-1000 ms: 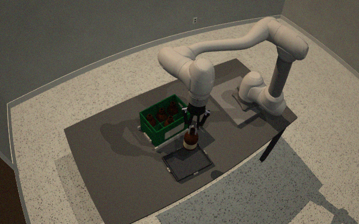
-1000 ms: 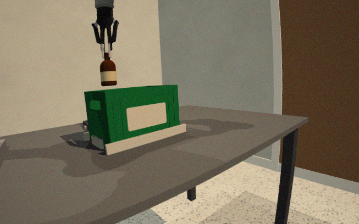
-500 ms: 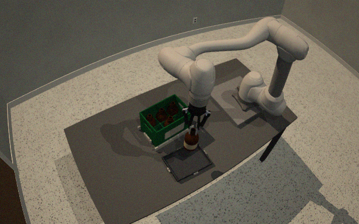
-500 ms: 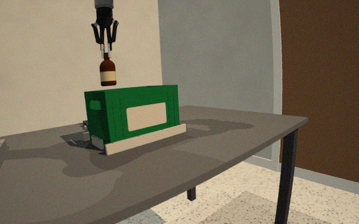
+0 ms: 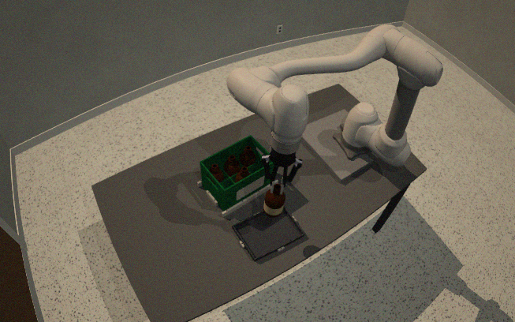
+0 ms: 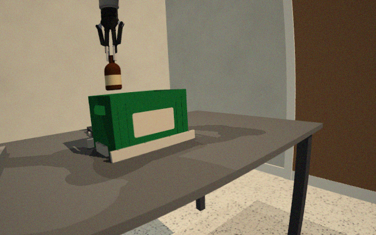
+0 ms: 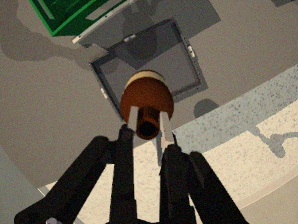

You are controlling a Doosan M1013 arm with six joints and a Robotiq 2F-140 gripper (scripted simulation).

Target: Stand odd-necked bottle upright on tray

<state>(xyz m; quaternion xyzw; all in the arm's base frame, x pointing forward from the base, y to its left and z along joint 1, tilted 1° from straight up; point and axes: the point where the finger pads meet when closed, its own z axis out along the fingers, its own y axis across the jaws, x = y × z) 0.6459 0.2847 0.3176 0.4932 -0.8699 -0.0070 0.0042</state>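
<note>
Right now the bottle is 90 mm below my hand. The rest, counted from my hand: crate (30 mm ahead, 280 mm to the right, 270 mm below); then black tray (340 mm below).
</note>
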